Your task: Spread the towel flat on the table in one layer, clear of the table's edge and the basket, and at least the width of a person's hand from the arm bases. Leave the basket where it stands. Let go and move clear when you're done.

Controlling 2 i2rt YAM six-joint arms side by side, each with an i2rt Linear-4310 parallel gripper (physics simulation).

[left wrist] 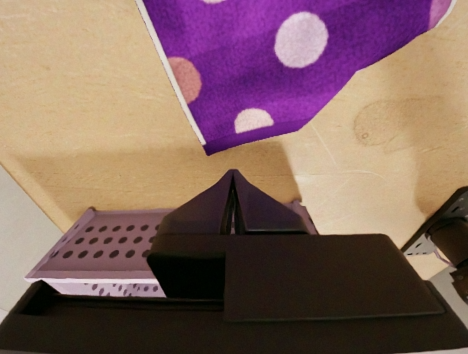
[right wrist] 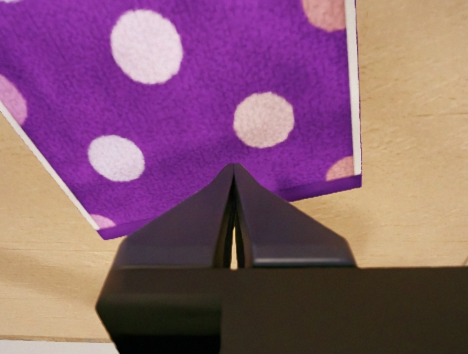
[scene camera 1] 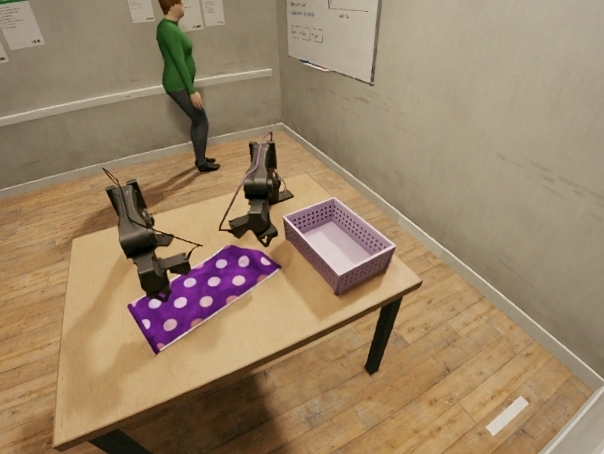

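The purple towel with pale dots (scene camera 1: 215, 291) (left wrist: 240, 85) (right wrist: 200, 90) lies on the table as a long narrow strip that looks folded. A white hem runs along its front side, and its back side is uneven near the right end. My left gripper (scene camera 1: 266, 242) (left wrist: 233, 176) is shut and empty, above the table just off the towel's right end, beside the basket. My right gripper (scene camera 1: 160, 297) (right wrist: 233, 175) is shut and empty above the towel's left end. The lilac basket (scene camera 1: 310, 256) (left wrist: 107, 218) stands upright at the right, apart from the towel.
The wooden table (scene camera 1: 225, 340) (left wrist: 75, 100) (right wrist: 415, 100) has its front edge below the towel in the scene view. Both arms reach in from the table's back side. A person in a green top (scene camera 1: 176, 57) stands behind the table by the wall.
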